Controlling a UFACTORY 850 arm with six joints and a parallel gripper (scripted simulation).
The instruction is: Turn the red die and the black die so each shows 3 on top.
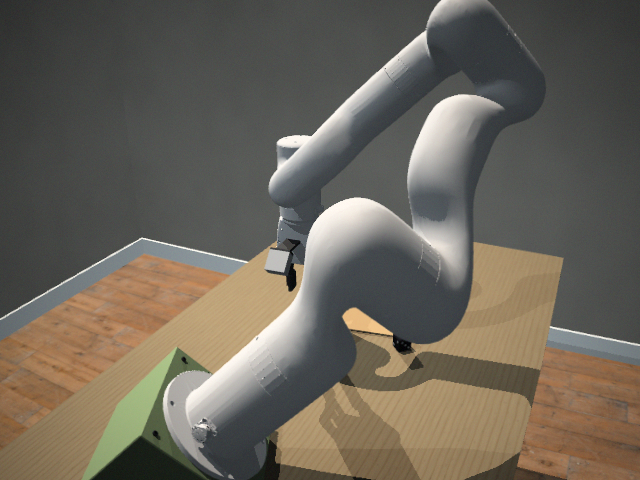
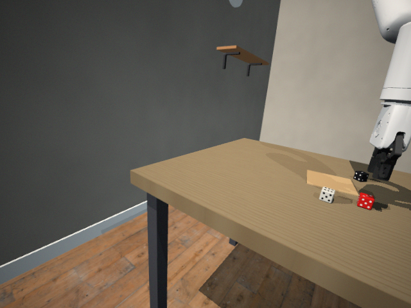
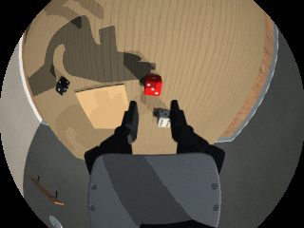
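The red die is 90 mm below my hand. Round my hand: tan mat 80 mm ahead, 120 mm to the right, 100 mm below; black die 10 mm behind, 230 mm to the right, 90 mm below; white die 90 mm ahead, 30 mm to the left, 90 mm below.
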